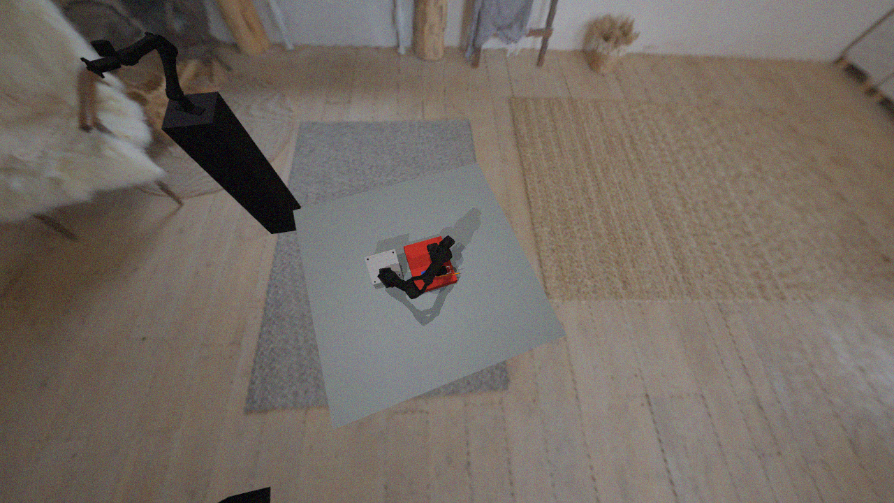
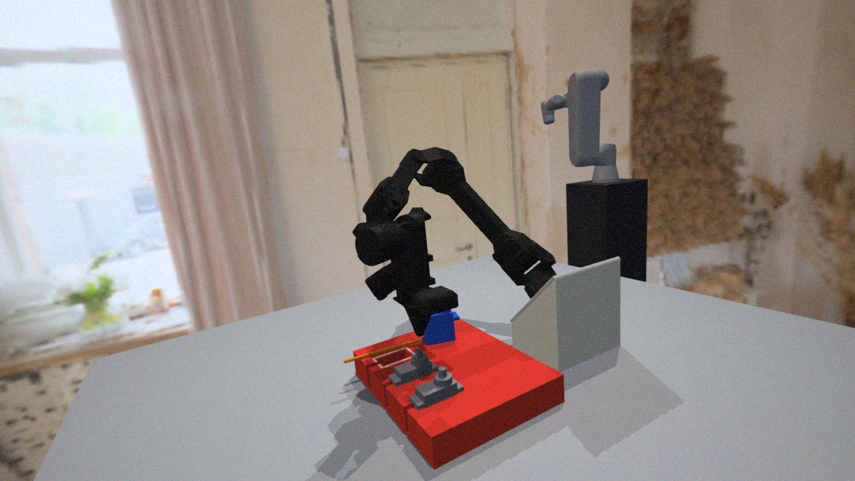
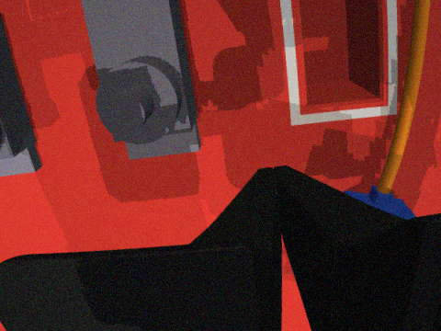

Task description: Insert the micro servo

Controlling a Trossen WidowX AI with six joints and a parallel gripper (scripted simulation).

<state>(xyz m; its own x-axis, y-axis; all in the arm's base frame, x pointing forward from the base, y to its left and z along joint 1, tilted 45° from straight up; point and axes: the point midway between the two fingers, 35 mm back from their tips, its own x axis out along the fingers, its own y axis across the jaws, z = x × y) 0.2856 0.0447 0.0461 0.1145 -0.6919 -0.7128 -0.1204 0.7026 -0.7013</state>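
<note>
Now: gripper tip 70 mm past the red deck, 30 mm to the right of it and 70 mm above it.
</note>
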